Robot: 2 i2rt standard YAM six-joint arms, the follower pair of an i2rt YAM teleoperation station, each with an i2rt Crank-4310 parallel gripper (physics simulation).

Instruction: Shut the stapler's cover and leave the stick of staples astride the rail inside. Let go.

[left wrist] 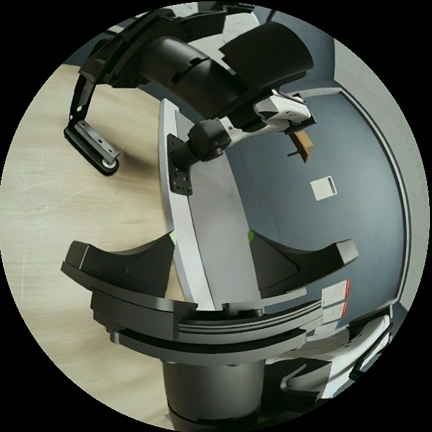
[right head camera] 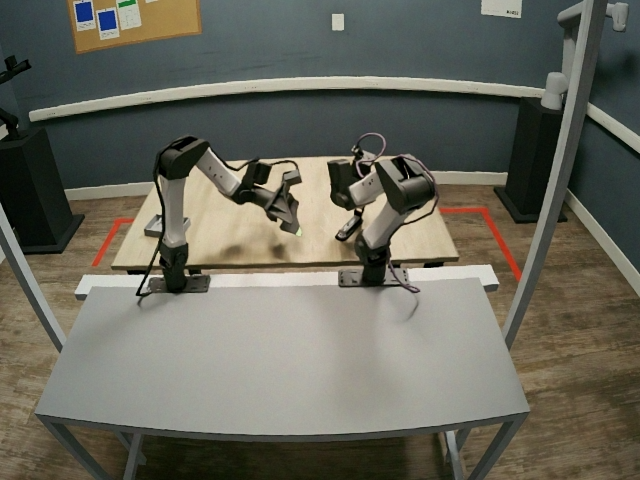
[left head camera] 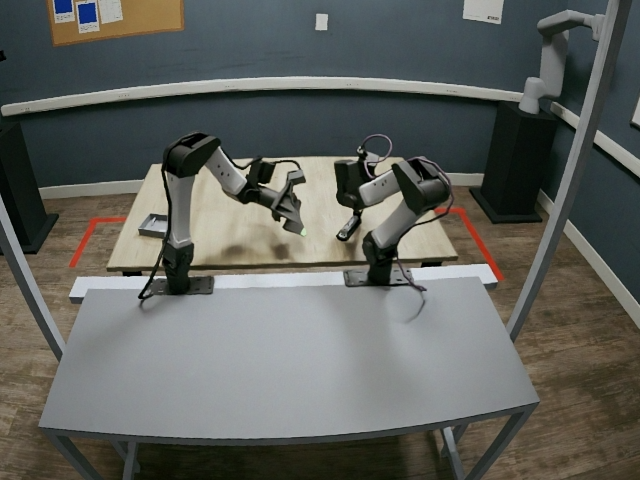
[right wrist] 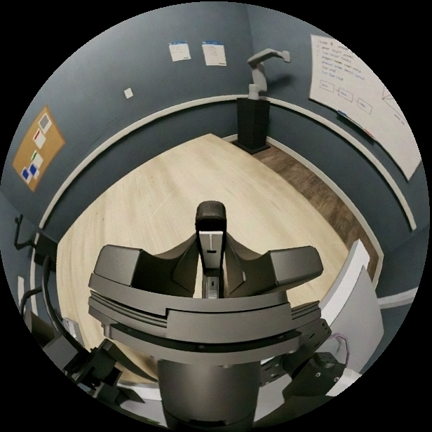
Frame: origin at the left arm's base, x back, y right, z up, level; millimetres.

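Where they show: left gripper, fingertip midpoint: (right head camera: 297,228) (left head camera: 303,228); left arm's base at its link origin: (right head camera: 178,286) (left head camera: 180,288); right arm's base at its link origin: (right head camera: 373,279) (left head camera: 378,278).
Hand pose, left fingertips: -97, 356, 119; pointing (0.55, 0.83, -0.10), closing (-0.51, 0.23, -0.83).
Things, the pixels of their centre, and the offset from my left fingertips, as dx, dy, dz. Level surfaces: height alone.
- silver stapler at the middle of its body: (right head camera: 354,207) (left head camera: 355,207) -146, +176, -28
- grey tray at the middle of its body: (left head camera: 162,226) (right head camera: 167,226) -179, -453, -91
- wooden table at its surface level: dz -105
The black and silver stapler (left head camera: 349,227) (right head camera: 349,227) (left wrist: 97,142) (right wrist: 211,215) is open. In the left wrist view its base shows a silver rail on top, and a narrow dark part rises steeply from the base's end to my right gripper (left wrist: 83,81) (right wrist: 211,252). That gripper is shut on the stapler. Whether the base touches the table is hard to tell. No stick of staples can be made out on the rail. My left gripper (left head camera: 303,232) (right head camera: 298,232) (left wrist: 211,231) is open and empty, above the table, to the left of the stapler in both head views.
A grey tray (left head camera: 149,234) (right head camera: 153,233) sits at the left of the wooden table (left head camera: 227,206) (right head camera: 222,206), with a small light thing inside. It is partly behind the left arm. The right arm bends over the table's right part. The white mounting beam (left head camera: 279,279) runs along the near side.
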